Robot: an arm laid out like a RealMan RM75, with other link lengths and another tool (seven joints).
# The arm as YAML. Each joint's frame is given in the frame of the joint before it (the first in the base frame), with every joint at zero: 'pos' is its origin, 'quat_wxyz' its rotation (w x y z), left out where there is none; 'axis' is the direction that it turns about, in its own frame. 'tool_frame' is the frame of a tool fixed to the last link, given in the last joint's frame.
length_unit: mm
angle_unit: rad
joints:
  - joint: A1
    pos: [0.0, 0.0, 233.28]
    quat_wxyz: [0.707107, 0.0, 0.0, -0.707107]
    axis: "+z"
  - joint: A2
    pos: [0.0, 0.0, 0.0]
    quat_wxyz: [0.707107, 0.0, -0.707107, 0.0]
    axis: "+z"
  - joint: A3
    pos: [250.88, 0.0, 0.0]
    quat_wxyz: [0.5, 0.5, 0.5, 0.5]
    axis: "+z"
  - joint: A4
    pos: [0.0, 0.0, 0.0]
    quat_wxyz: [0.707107, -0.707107, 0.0, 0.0]
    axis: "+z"
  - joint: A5
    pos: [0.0, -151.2, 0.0]
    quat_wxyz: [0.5, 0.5, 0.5, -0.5]
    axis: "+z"
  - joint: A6
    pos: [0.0, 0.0, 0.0]
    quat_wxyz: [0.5, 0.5, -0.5, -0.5]
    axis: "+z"
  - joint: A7
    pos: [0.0, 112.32, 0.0]
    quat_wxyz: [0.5, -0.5, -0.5, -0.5]
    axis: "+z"
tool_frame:
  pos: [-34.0, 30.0, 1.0]
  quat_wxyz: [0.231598, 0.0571, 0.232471, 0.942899]
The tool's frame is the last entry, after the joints.
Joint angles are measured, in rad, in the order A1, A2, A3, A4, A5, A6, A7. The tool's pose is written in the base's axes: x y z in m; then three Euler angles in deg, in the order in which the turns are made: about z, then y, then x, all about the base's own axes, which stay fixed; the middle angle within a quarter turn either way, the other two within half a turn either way. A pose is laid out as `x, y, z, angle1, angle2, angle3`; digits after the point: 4 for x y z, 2 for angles.
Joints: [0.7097 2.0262 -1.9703 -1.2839 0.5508 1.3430 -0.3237]
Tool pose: 0.1446, 0.3235, -0.0356, -97.39, 7.44, -169.53
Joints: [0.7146 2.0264 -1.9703 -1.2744 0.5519 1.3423 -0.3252]
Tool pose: 0.1450, 0.3243, -0.0360, -97.33, 7.70, -169.63
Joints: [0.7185 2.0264 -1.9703 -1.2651 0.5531 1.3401 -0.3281]
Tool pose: 0.1456, 0.3250, -0.0364, -97.31, 7.90, -169.73
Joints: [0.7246 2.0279 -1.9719 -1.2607 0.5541 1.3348 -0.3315]
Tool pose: 0.1437, 0.3258, -0.0374, -97.77, 7.74, -169.79
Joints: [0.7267 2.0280 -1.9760 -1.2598 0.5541 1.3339 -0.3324]
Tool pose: 0.1432, 0.3256, -0.0380, -98.04, 7.83, -169.92
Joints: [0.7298 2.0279 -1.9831 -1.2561 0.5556 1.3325 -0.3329]
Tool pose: 0.1430, 0.3253, -0.0391, -98.29, 8.05, -170.18
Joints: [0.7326 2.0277 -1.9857 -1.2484 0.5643 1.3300 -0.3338]
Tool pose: 0.1434, 0.3251, -0.0402, -98.02, 7.99, -170.53
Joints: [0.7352 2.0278 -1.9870 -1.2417 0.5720 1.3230 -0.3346]
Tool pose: 0.1432, 0.3254, -0.0411, -97.87, 7.69, -170.67
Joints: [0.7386 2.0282 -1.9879 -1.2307 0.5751 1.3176 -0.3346]
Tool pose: 0.1440, 0.3260, -0.0417, -97.65, 7.76, -170.69
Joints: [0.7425 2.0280 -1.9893 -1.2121 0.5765 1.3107 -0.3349]
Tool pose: 0.1465, 0.3271, -0.0423, -97.27, 8.16, -170.67
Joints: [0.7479 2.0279 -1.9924 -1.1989 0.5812 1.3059 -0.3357]
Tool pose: 0.1473, 0.3277, -0.0432, -97.12, 8.36, -170.83
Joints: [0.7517 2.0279 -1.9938 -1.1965 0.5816 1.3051 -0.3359]
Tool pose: 0.1466, 0.3282, -0.0434, -97.29, 8.41, -170.86
